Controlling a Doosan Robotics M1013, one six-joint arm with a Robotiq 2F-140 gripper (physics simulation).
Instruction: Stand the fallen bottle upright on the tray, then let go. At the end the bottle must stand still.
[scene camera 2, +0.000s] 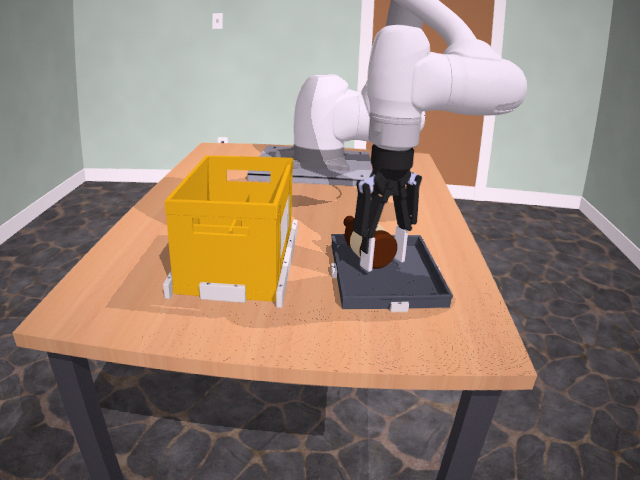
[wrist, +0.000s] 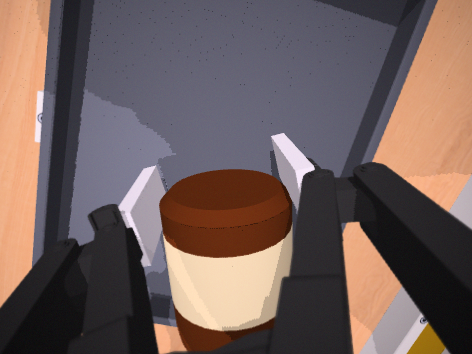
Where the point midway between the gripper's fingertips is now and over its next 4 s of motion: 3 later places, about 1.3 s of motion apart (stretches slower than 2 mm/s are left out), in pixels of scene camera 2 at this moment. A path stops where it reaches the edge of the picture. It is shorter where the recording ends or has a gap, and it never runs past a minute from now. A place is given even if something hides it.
My gripper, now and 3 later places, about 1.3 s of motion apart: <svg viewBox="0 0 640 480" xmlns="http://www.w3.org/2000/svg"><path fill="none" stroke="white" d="M382 263L391 167L387 140L388 212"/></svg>
